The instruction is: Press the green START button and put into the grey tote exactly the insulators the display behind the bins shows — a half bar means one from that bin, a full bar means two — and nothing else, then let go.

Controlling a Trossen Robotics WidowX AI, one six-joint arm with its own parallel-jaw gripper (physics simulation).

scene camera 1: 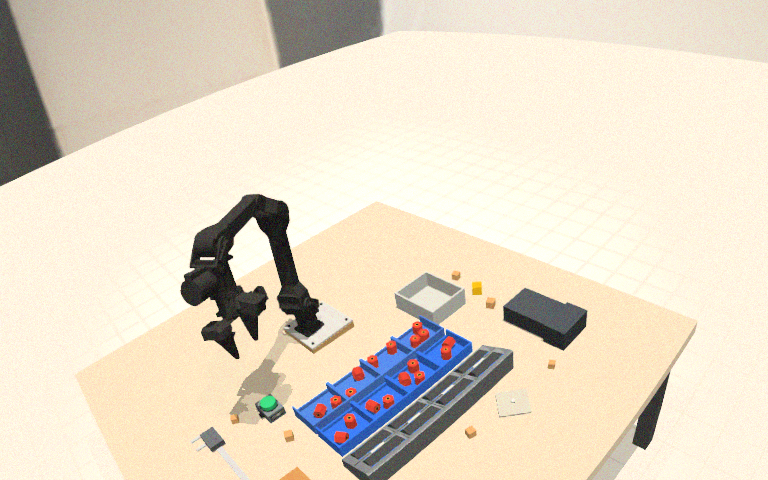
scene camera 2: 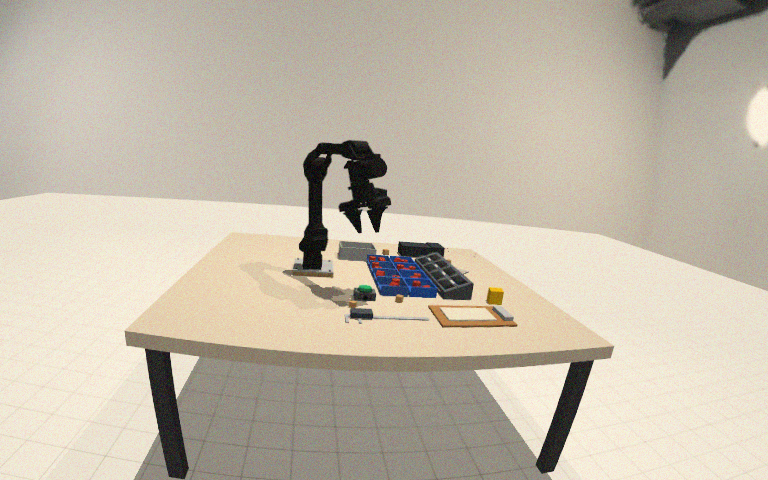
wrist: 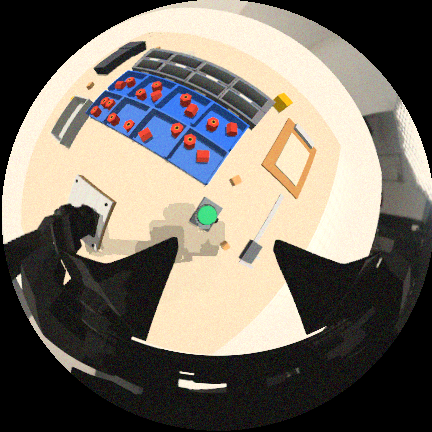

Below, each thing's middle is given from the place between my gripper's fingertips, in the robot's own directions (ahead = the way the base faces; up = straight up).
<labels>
I see the dark display [scene camera 1: 413, 445] 33 cm ahead of my hand, 22 cm to the left of it and 17 cm below it. From my hand the other things lie so: black box [scene camera 1: 558, 324] 39 cm ahead, 62 cm to the left, 18 cm below; then grey tote [scene camera 1: 428, 295] 7 cm ahead, 53 cm to the left, 18 cm below.
</labels>
